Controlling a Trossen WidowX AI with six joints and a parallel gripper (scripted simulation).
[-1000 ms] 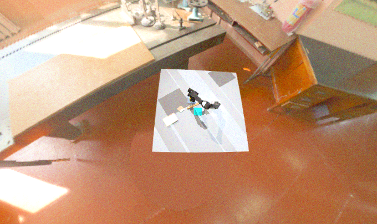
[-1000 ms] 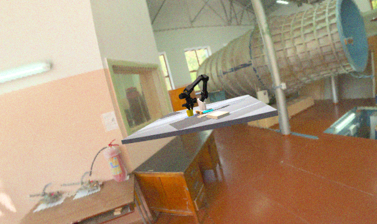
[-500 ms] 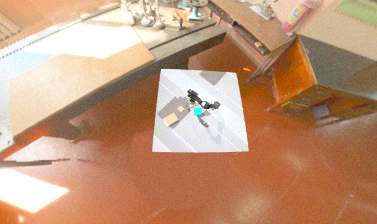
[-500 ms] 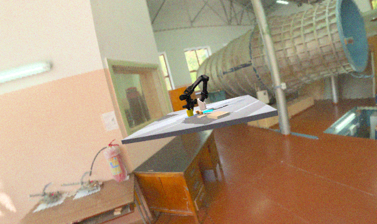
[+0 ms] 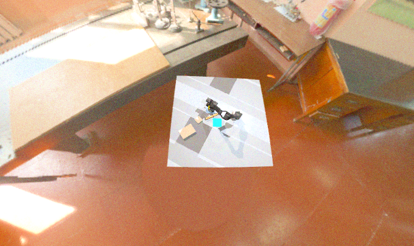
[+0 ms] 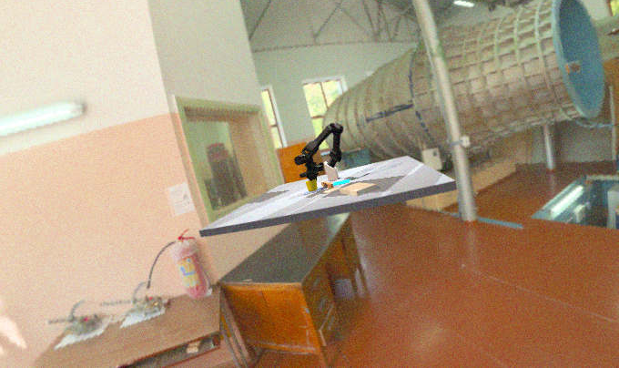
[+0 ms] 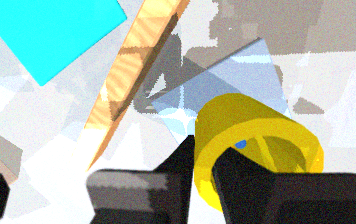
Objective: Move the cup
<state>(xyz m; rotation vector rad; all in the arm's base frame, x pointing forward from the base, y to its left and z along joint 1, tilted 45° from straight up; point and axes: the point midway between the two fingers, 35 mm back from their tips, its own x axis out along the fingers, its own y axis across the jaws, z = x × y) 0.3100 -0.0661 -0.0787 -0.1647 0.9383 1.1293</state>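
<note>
Right now the pale blue pad is 50 mm below my gripper tip, 30 mm ahead of it and 20 mm to the right of it. From my gripper tip the other things lie so: yellow cup: 20 mm to the right, 20 mm ahead; then wooden bar: 80 mm to the left, 30 mm below, 10 mm behind; then blue marble: 30 mm to the right, 20 mm below, 20 mm ahead.
</note>
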